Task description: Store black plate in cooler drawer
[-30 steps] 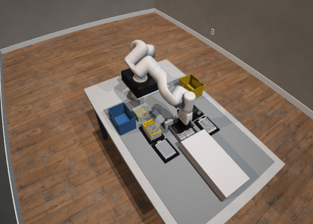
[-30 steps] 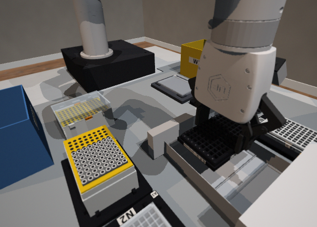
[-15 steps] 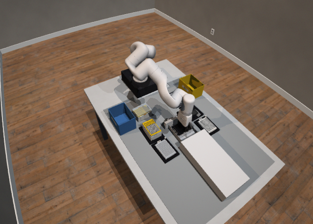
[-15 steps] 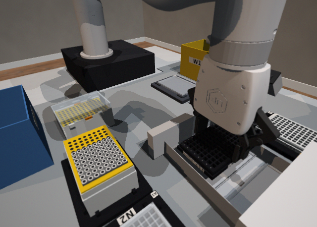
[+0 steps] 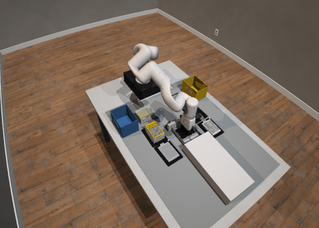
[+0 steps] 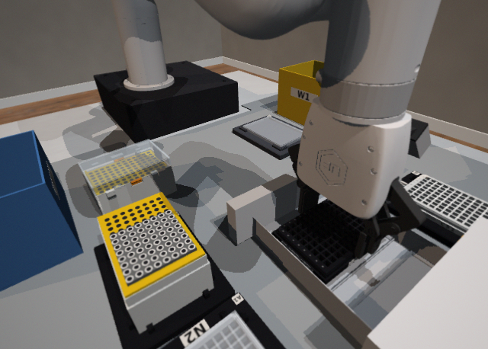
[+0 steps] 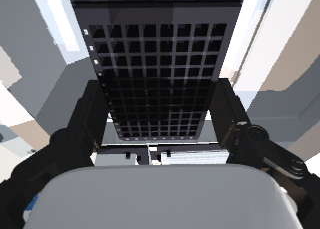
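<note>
Now: hand 1 cm above the black plate. Also, from my hand: white cooler CD (17 cm ahead, 4 cm to the right, 2 cm below); yellow tip rack (15 cm behind, 17 cm to the right); white plate (10 cm ahead, 17 cm to the left, 3 cm below).
</note>
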